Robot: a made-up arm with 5 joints.
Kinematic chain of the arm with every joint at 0, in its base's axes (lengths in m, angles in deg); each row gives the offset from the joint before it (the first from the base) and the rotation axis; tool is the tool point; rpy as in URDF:
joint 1: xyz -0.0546 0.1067 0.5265 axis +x
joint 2: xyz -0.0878 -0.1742 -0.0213 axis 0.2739 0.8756 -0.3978
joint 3: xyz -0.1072 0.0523 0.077 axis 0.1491 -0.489 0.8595
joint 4: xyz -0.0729 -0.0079 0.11 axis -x
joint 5: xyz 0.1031 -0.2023 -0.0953 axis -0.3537 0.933 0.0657
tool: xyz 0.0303 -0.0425 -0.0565 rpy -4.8 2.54 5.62
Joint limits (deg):
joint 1: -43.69..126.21
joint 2: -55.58..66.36
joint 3: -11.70..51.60
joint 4: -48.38..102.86
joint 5: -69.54..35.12
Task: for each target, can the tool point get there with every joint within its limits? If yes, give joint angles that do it. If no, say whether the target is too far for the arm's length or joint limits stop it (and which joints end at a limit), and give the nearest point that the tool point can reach.
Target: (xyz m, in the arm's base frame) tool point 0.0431 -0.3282 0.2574
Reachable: yes | joints 62.06 54.41 33.67 80.14 -3.22
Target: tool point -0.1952 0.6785 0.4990
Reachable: no: joint limits stop it (at a limit: joint 1, joint 3, joint 5) | nearest point -0.1629 0.3759 0.4198 | short by 0.314 m
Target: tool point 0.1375 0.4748 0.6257
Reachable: no: joint limits stop it (at a limit: joint 1, joint 2, joint 3) | nearest point -0.0564 0.2945 0.4238 | short by 0.333 m
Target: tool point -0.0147 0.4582 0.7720
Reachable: no: joint limits stop it (at a limit: joint 1, joint 4, joint 5) | nearest point -0.1124 0.2529 0.9579 | short by 0.294 m
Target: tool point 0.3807 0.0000 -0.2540
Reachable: no: too far | nearest point 0.1434 0.0391 0.0317 | short by 0.373 m
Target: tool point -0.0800 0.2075 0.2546
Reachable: yes | joints 110.03 -7.54 30.59 -9.18 10.78
